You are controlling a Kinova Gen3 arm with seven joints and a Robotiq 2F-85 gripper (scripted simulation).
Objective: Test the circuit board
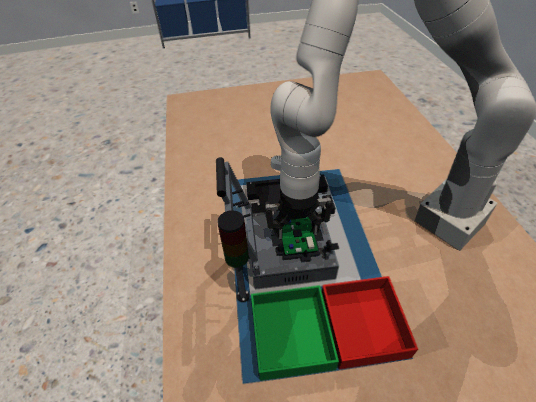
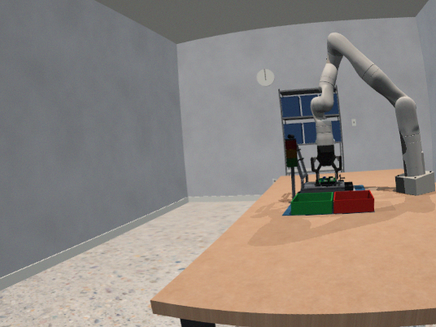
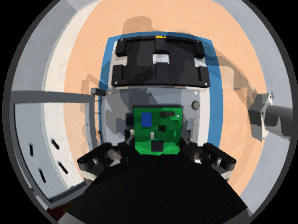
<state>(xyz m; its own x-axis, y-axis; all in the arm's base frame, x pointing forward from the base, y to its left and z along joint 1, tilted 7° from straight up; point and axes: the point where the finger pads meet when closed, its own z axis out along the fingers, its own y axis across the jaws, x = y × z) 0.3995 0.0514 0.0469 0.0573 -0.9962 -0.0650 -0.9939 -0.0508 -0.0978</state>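
The green circuit board lies right at my hand. The rest, counted from my hand: red bin: 120 mm behind, 190 mm to the left, 70 mm below; then green bin: 30 mm ahead, 200 mm to the left, 70 mm below; then tester lid: 120 mm ahead, 10 mm to the left, 100 mm above.
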